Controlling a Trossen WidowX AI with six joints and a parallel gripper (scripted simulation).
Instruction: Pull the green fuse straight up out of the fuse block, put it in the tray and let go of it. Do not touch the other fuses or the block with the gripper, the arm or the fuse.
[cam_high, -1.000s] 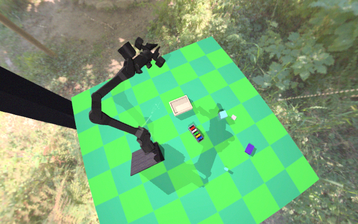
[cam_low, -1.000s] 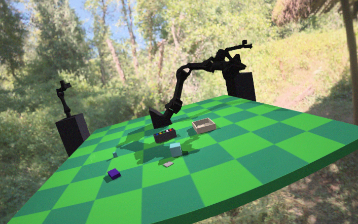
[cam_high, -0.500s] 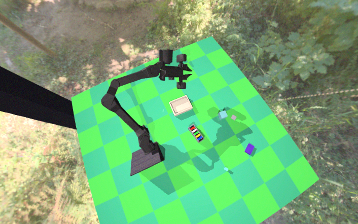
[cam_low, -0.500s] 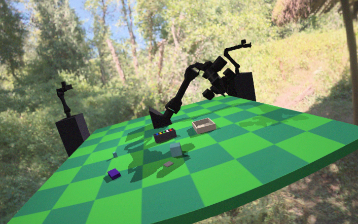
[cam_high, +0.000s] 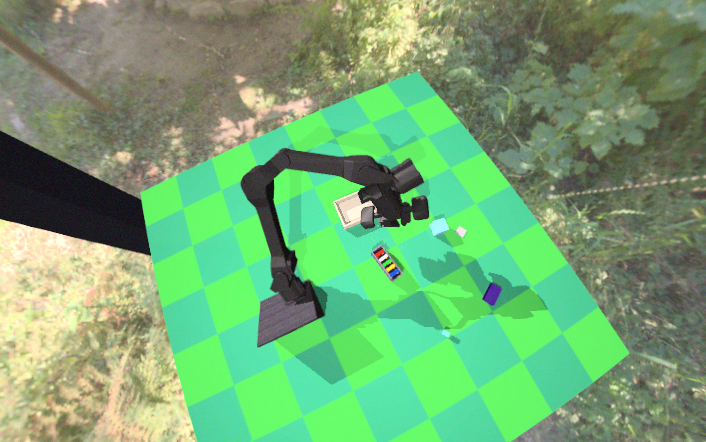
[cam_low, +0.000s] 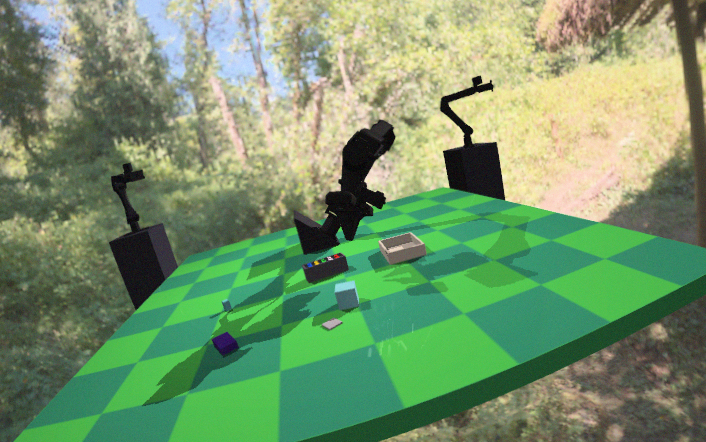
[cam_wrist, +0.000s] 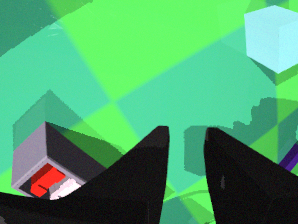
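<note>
Now: gripper tip 9 cm past the green fuse, 7 cm to the left of it and 7 cm above it. Also, from my gripper tip: yellow fuse (9 cm to the right, 8 cm behind, 7 cm below); then red fuse (9 cm behind, 7 cm below, 3 cm to the right); then white fuse (9 cm behind, 7 cm below, 5 cm to the right).
</note>
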